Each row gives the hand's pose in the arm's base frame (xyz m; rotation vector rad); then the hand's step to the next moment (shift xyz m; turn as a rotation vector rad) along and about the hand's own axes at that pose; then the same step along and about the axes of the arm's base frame.
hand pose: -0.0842 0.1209 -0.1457 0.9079 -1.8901 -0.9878
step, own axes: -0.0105 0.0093 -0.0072 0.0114 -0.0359 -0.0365
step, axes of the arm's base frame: 0.0087 0.0108 0.0075 0.0353 -0.0362 -0.0140
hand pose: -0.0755 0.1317 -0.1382 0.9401 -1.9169 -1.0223
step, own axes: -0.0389 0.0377 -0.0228 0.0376 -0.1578 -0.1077
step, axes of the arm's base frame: 0.0275 0.0413 0.0315 0.1153 -0.1314 -0.0857
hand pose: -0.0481 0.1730 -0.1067 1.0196 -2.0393 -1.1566
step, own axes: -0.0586 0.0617 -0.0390 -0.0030 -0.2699 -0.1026
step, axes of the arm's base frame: 0.0413 0.0522 0.0659 0.1708 -0.1327 -0.1913
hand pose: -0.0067 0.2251 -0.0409 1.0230 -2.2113 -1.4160
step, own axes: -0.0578 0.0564 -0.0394 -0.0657 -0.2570 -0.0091
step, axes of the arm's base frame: 0.0415 0.0298 0.0739 0.1525 -0.0236 -0.2160
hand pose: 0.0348 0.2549 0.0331 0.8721 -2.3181 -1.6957
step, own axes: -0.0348 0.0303 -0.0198 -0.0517 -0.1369 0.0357
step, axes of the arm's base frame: 0.0261 0.0079 0.0422 0.0773 0.0298 -0.1258
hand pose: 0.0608 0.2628 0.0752 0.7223 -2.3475 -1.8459
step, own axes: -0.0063 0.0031 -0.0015 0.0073 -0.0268 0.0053
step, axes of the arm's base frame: 0.0051 0.0017 0.0048 0.0003 -0.0027 -0.0282
